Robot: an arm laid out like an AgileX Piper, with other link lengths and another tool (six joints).
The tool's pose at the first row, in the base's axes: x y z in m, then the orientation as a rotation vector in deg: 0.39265 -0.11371 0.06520 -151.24 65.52 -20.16
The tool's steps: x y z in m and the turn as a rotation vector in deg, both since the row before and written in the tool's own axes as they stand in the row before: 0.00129 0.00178 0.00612 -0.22 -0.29 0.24; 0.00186 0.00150 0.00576 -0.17 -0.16 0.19; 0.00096 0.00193 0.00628 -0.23 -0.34 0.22; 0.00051 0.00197 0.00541 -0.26 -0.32 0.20; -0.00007 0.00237 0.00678 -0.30 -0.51 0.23; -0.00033 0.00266 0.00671 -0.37 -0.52 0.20; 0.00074 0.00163 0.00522 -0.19 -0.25 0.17; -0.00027 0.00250 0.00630 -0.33 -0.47 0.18; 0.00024 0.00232 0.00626 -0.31 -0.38 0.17; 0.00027 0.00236 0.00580 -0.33 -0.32 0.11; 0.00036 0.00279 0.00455 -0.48 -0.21 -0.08
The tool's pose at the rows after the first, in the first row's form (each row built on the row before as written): 0.39421 -0.11508 0.05904 -151.23 65.84 -19.61; 0.39619 -0.11672 0.05336 -151.23 66.11 -19.27; 0.39740 -0.11791 0.04694 -151.24 66.39 -18.65; 0.39798 -0.11889 0.04127 -151.29 66.67 -18.05; 0.39825 -0.11951 0.03412 -151.32 66.95 -17.17; 0.39806 -0.12011 0.02692 -151.42 67.21 -16.24; 0.39881 -0.12102 0.02153 -151.43 67.44 -15.77; 0.39854 -0.12158 0.01478 -151.51 67.67 -14.93; 0.39865 -0.12239 0.00815 -151.60 67.91 -14.22; 0.39858 -0.12330 0.00195 -151.75 68.10 -13.59; 0.39791 -0.12473 -0.00316 -152.17 68.14 -13.06
